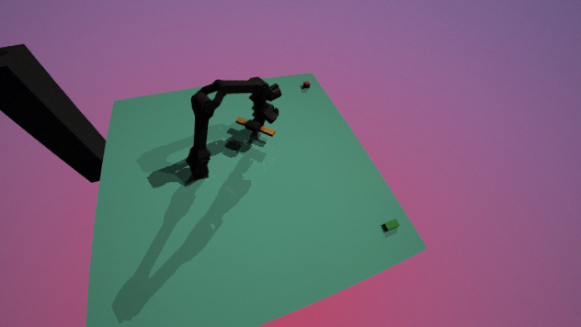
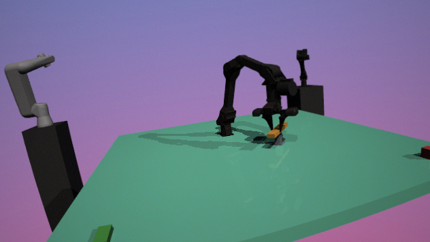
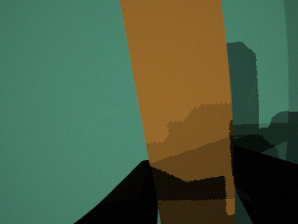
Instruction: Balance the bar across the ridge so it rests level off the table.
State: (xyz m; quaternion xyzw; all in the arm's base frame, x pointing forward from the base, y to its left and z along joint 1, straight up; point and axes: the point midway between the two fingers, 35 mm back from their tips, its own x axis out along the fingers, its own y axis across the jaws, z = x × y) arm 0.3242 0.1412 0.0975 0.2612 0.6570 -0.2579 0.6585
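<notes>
The bar is 2 cm to the left of my gripper tip and 2 cm behind it. From my gripper tip the other things lie so: red block 42 cm ahead, 36 cm to the left, 5 cm below; then green block 64 cm to the right, 42 cm ahead, 5 cm below.
</notes>
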